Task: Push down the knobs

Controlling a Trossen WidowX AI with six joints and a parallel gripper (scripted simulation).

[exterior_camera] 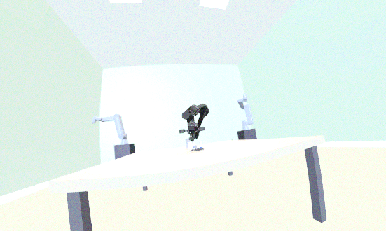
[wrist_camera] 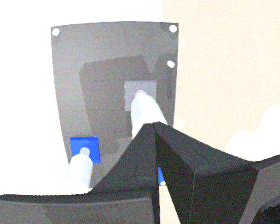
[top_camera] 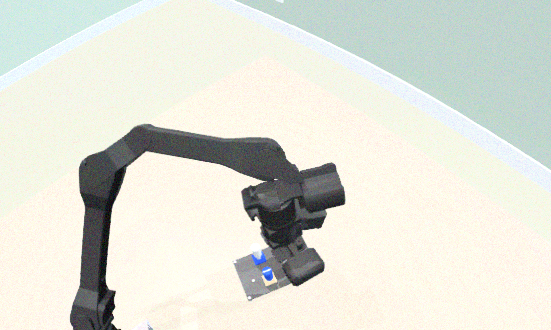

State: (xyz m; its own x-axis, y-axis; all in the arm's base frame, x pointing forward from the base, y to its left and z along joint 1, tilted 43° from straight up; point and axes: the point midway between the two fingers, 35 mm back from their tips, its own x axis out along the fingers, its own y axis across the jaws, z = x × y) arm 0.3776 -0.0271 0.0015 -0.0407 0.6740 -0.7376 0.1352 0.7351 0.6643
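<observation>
The blue knob lies 4 cm behind my gripper tip, 1 cm to the left of it and 3 cm below it. The rest, counted from my gripper tip: white knob 1 cm below.
</observation>
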